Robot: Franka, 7 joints.
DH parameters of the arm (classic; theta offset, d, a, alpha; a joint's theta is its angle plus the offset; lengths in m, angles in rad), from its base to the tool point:
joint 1: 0 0.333 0 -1.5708
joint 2: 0 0 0 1.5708
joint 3: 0 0.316 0.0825 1.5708
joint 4: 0 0 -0.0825 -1.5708
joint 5: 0 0.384 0 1.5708
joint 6: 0 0 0.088 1.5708
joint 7: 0 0.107 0 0
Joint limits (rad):
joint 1: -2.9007..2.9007
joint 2: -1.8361..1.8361
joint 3: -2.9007..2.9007
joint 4: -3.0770..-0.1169
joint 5: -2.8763..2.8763
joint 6: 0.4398..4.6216
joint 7: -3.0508..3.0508
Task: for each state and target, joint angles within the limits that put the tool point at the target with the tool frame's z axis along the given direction. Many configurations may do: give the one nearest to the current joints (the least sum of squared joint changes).
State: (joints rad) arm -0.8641 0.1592 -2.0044 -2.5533 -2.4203 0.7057 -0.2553
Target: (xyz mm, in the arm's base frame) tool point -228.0 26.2 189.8 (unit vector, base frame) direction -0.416 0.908 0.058
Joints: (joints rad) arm -0.8077 -0.0026 -1.9411 -3.0742 -1.6116 1.5130 -0.2553
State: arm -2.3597 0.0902 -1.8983 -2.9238 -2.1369 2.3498 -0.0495
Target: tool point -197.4 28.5 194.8 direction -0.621 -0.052 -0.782
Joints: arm -2.4729 -0.6386 -1.4813 -3.0770 -2.8620 2.8490 -0.0495
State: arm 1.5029 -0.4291 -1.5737 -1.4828 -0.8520 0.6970 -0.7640
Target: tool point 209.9 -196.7 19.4 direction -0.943 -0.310 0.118
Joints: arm 1.6873 -1.2458 -2.3590 -2.2429 -1.1776 0.7894 -0.7640
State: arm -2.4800 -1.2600 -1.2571 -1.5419 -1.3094 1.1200 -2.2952
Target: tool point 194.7 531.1 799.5 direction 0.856 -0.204 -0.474
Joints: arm -2.6133 -0.5608 -1.5439 -1.0359 -1.9021 0.9604 -2.2952
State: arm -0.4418 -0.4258 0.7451 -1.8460 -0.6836 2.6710 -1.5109
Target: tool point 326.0 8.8 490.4 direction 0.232 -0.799 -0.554
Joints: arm -0.4511 -0.9279 0.5344 -2.7288 -0.6062 2.1519 -1.5109
